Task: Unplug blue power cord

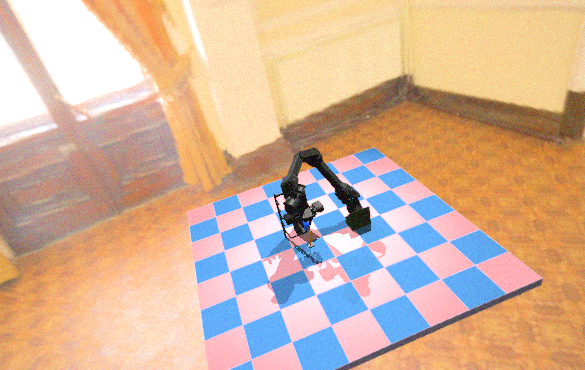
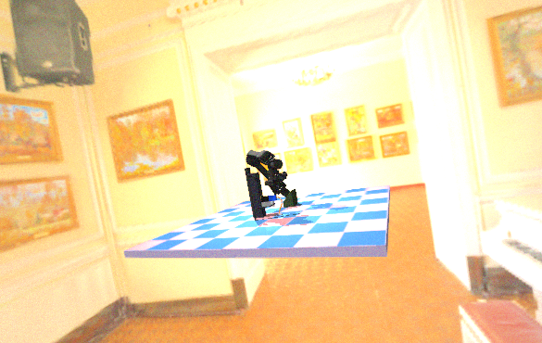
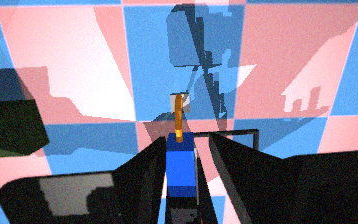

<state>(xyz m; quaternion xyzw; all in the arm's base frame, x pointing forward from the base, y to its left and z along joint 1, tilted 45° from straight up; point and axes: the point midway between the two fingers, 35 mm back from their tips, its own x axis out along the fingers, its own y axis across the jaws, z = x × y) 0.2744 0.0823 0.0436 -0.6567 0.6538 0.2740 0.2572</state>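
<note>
The blue plug is 5 cm to the right of my gripper tip and 1 cm below it.
</note>
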